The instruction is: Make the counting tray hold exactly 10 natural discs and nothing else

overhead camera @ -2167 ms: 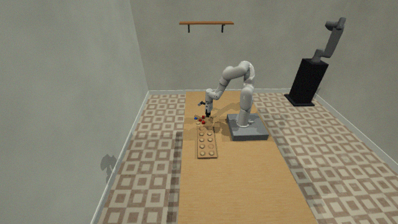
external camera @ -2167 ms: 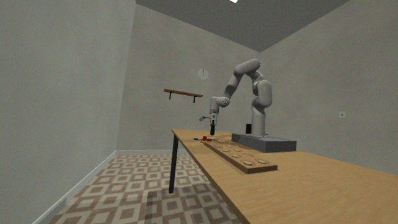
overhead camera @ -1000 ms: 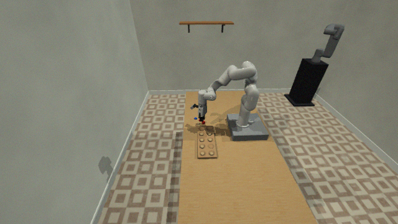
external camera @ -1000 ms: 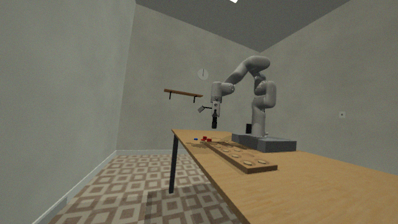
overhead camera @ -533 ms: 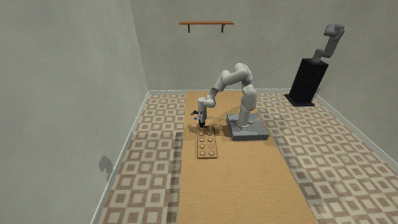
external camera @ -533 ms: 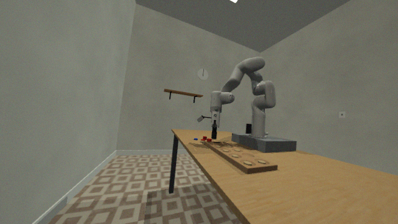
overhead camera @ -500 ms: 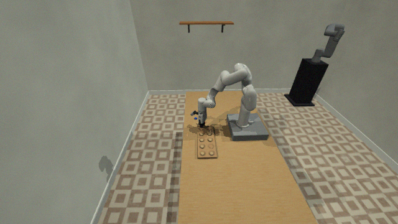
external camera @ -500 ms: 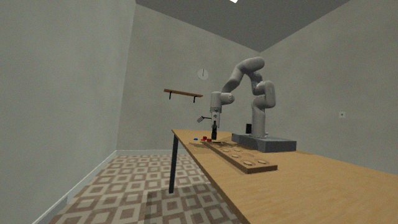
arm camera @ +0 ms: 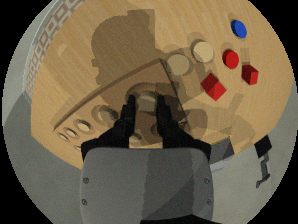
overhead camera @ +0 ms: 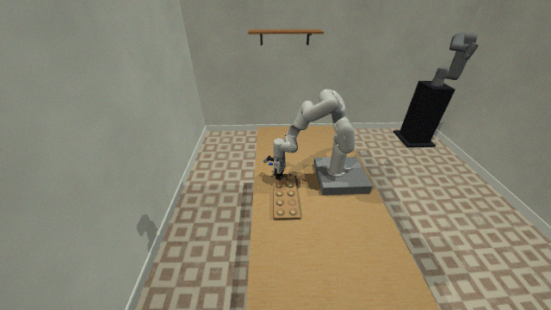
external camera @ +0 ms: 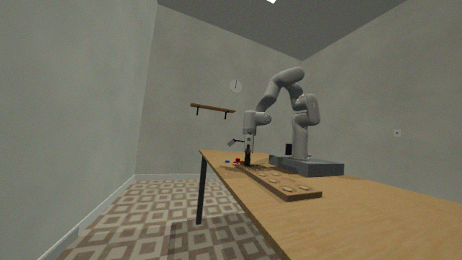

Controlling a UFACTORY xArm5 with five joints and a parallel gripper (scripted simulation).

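The red disc is 140 mm to the right of my hand, 40 mm below it and 10 mm ahead of it. Round my hand: wooden counting tray 150 mm to the left, 30 mm below, 30 mm behind; blue disc 180 mm to the right, 50 mm ahead, 40 mm below.
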